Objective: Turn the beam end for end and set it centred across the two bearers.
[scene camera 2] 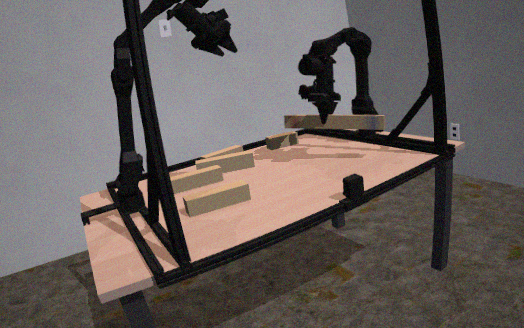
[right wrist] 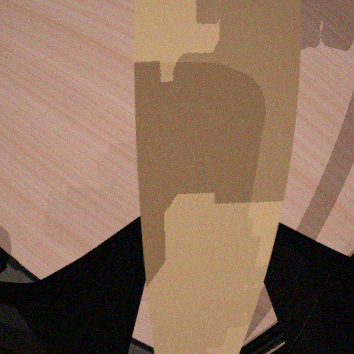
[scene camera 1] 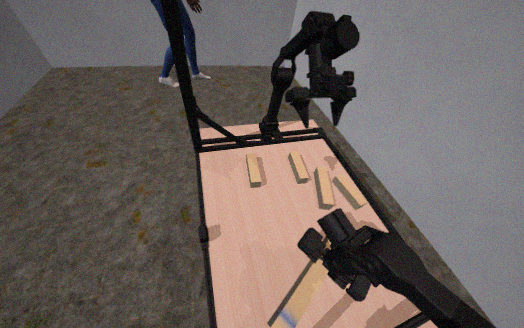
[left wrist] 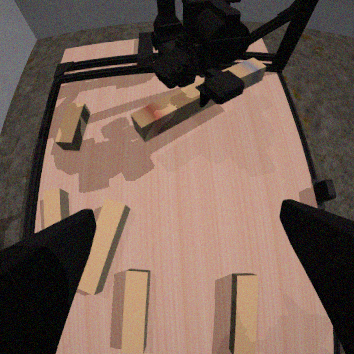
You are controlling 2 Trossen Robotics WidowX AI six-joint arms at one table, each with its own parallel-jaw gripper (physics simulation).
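Places are measured from the left arm's base along level axes (x up, y back, z right), in metres.
Pixels of known places: left gripper, fingertip midpoint: (scene camera 2: pixel 229 53) (scene camera 1: pixel 321 127) (left wrist: pixel 188 214); right gripper, fingertip midpoint: (scene camera 2: pixel 325 123) (right wrist: pixel 201 222) (scene camera 1: pixel 318 264) (left wrist: pixel 194 99); left arm's base at its link origin: (scene camera 2: pixel 133 209) (scene camera 1: pixel 265 137); right arm's base at its link origin: (scene camera 2: pixel 368 135).
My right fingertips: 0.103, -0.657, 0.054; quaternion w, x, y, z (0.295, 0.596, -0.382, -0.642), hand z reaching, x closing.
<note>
Ahead of a thing's pixels: the offset from my right fingertips to its top centre, as dx, dy, dz.
The long wooden beam {+0.038, -0.016, +0.025} (scene camera 1: pixel 306 287) (scene camera 2: pixel 355 122) (left wrist: pixel 172 114) (right wrist: pixel 210 150) is level above the table, its shadow apart from it. In the left wrist view its red-marked end points to lower left, its blue-marked end to upper right. My right gripper (scene camera 2: pixel 324 119) (right wrist: pixel 201 222) is shut on it near mid-length. My left gripper (scene camera 1: pixel 321 124) (scene camera 2: pixel 229 51) (left wrist: pixel 188 214) is open and empty, high above the table. Two roughly parallel wooden blocks, one {-0.078, +0.449, +0.073} (scene camera 1: pixel 254 171) (scene camera 2: pixel 217 200) (left wrist: pixel 245 312) and another {-0.078, +0.425, -0.149} (scene camera 1: pixel 299 166) (scene camera 2: pixel 197 178) (left wrist: pixel 135 311), lie flat. Which blocks are the bearers I cannot tell.
More wooden blocks lie along one side: a slanted one {-0.072, +0.287, -0.217} (scene camera 1: pixel 324 188) (scene camera 2: pixel 225 163) (left wrist: pixel 105 245), one beside it {-0.078, +0.242, -0.333} (scene camera 1: pixel 349 190) (left wrist: pixel 53 205) and a short one {-0.075, -0.025, -0.321} (scene camera 2: pixel 281 141) (left wrist: pixel 73 125). A dark frame post (scene camera 1: pixel 181 65) (scene camera 2: pixel 152 130) stands at the table's edge.
</note>
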